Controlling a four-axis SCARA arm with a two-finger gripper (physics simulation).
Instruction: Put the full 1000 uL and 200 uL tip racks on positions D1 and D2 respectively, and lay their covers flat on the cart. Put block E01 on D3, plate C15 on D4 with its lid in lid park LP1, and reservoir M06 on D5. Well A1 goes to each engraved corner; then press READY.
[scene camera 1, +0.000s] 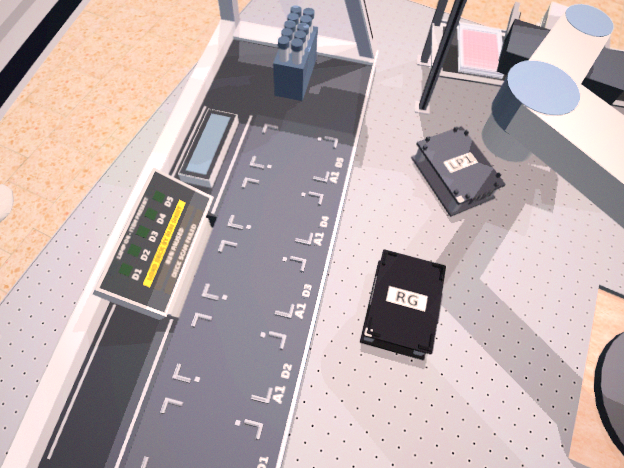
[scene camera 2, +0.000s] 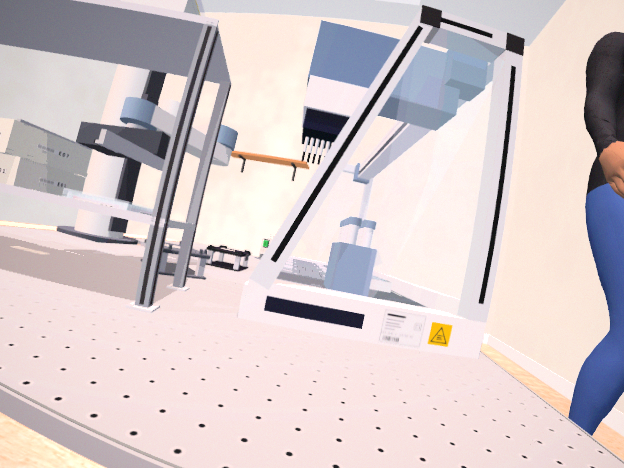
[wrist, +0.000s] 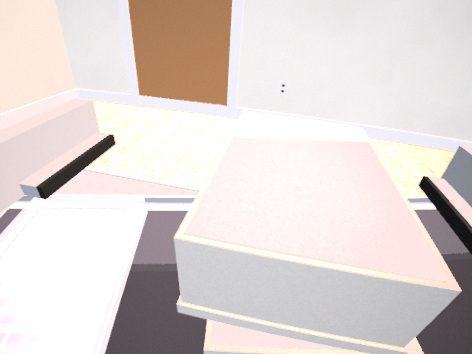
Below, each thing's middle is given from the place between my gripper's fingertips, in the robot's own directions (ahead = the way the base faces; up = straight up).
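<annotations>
Trough (scene camera 1: 205, 156): 48 cm ahead of my hand, 45 cm to the left of it, 14 cm below it. Flat white plate (scene camera 1: 479, 47): now 11 cm ahead of my hand, 4 cm to the left of it, 8 cm below it.
</annotations>
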